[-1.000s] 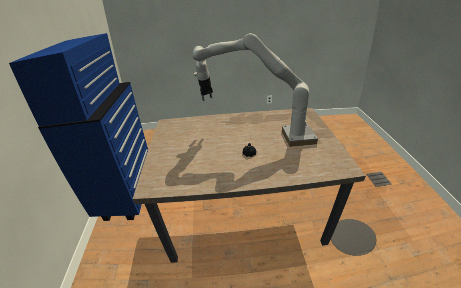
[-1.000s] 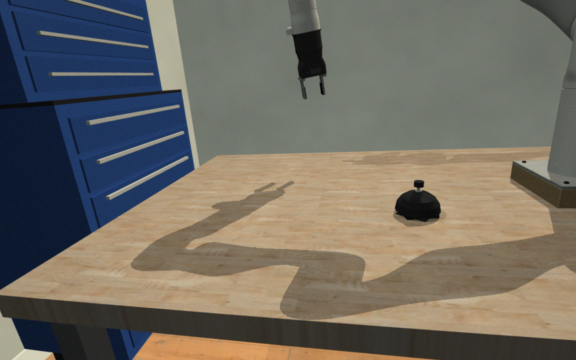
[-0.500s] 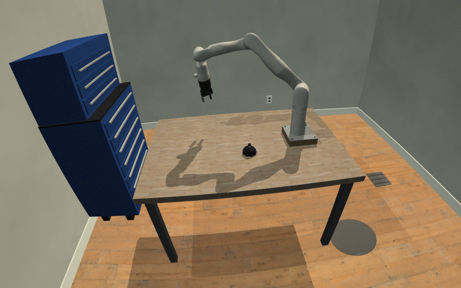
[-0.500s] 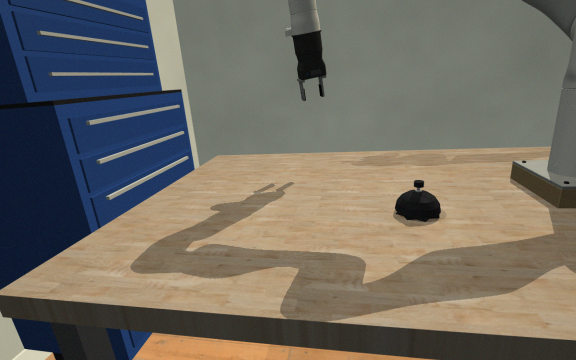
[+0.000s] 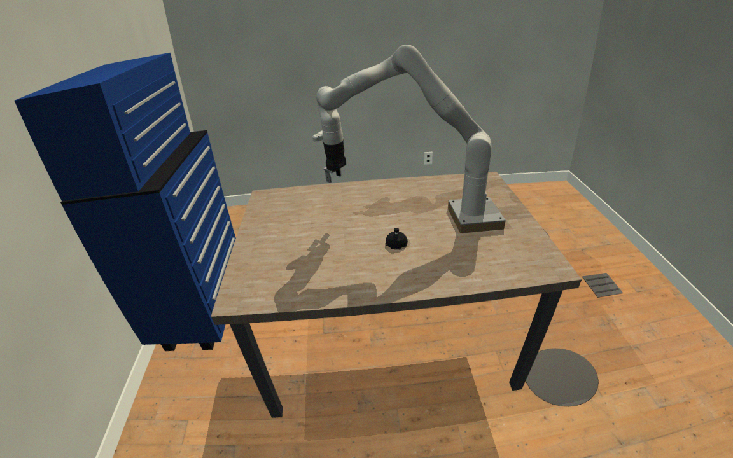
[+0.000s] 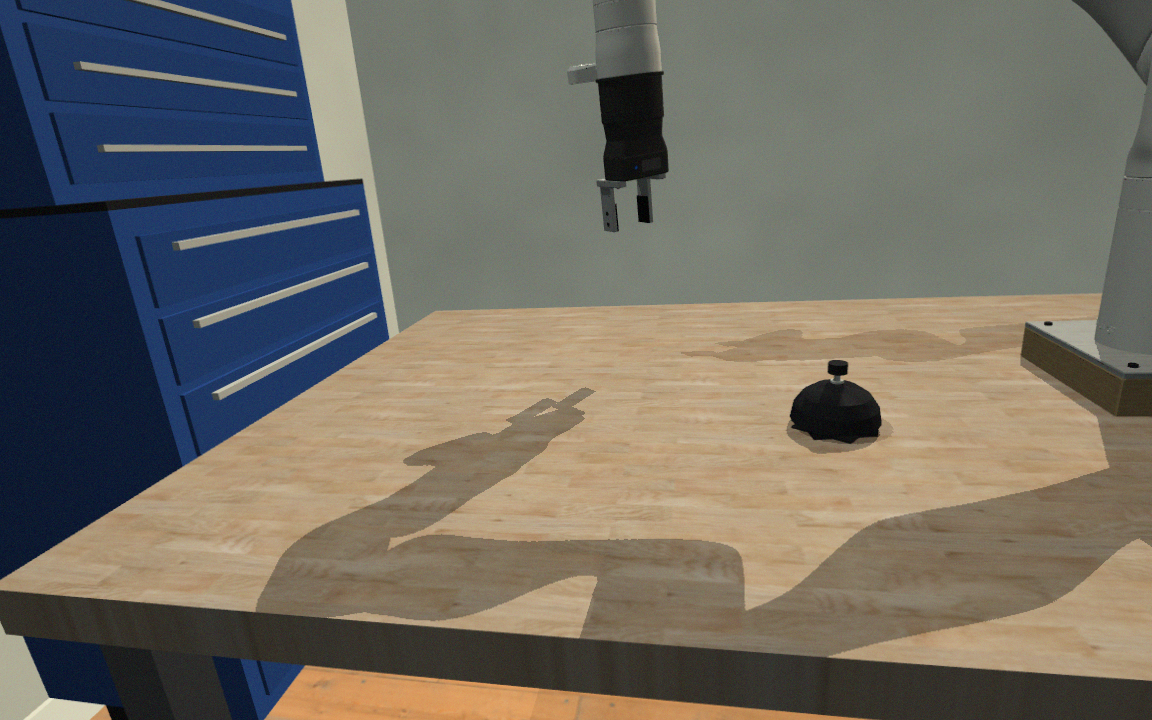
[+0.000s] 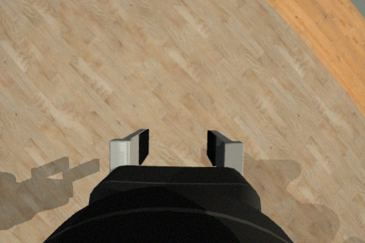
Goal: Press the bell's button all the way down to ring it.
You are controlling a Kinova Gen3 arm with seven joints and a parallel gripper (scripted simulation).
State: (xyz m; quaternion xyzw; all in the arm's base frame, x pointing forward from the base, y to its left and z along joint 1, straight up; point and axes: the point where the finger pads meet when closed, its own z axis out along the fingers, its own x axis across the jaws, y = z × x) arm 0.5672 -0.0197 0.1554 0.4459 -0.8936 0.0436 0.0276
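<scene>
Now: hand 25 cm past the bell button, 19 cm to the right of it and 14 cm above it. The rest, counted from my hand: black dome bell: 25 cm behind, 19 cm to the left, 16 cm below.
</scene>
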